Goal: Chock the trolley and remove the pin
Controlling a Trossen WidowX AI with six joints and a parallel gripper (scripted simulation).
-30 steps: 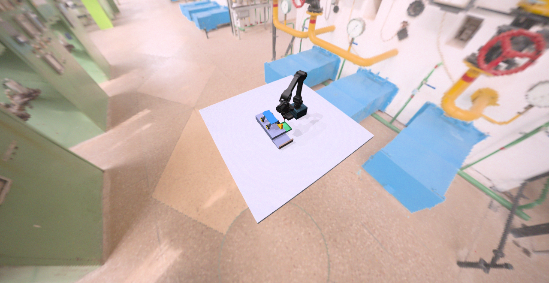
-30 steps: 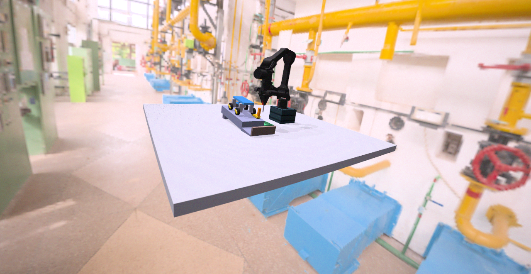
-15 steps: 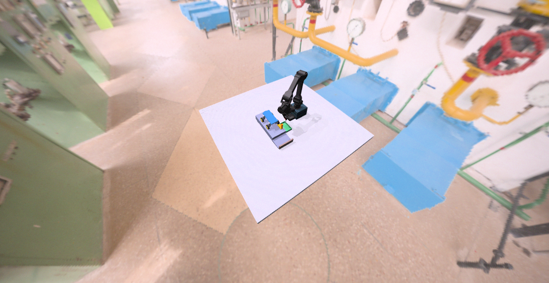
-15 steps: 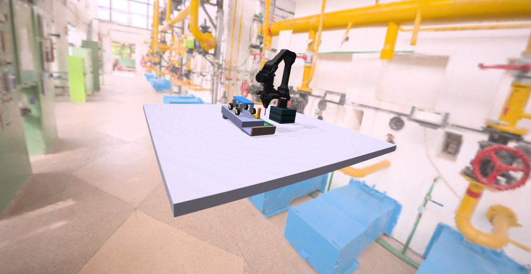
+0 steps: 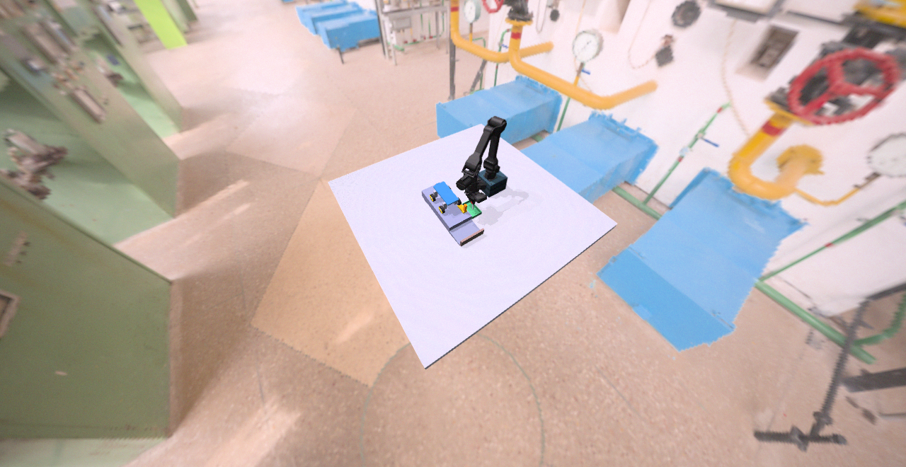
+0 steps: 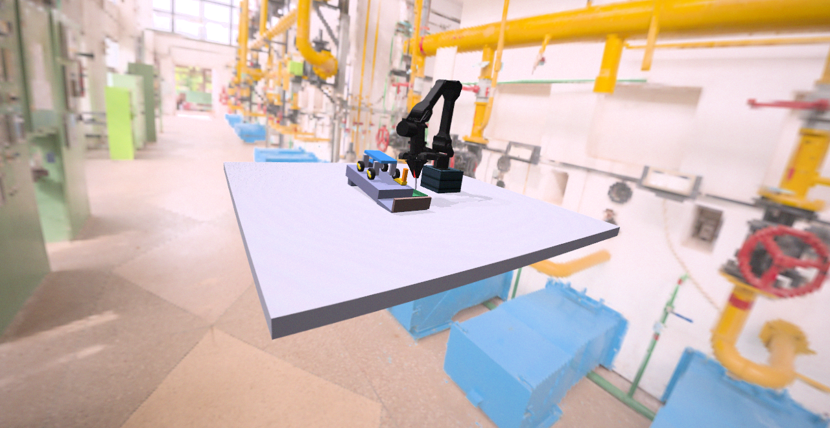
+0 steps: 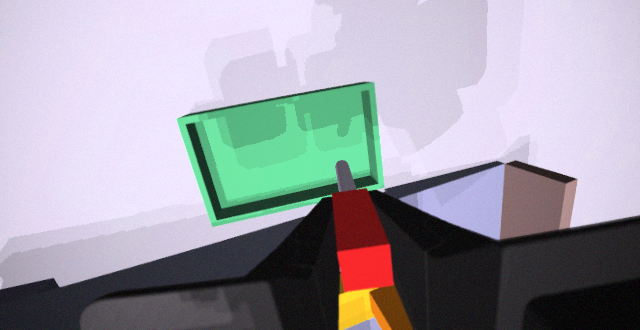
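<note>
Right now the green tray is 10 mm behind my gripper tip, 20 mm to the right of it and 90 mm below it. Round my gripper tip: blue-decked trolley (120 mm ahead, 100 mm to the right, 30 mm above); red-headed stop pin (right at my gripper tip); yellow chock (60 mm ahead, 10 mm to the right).
</note>
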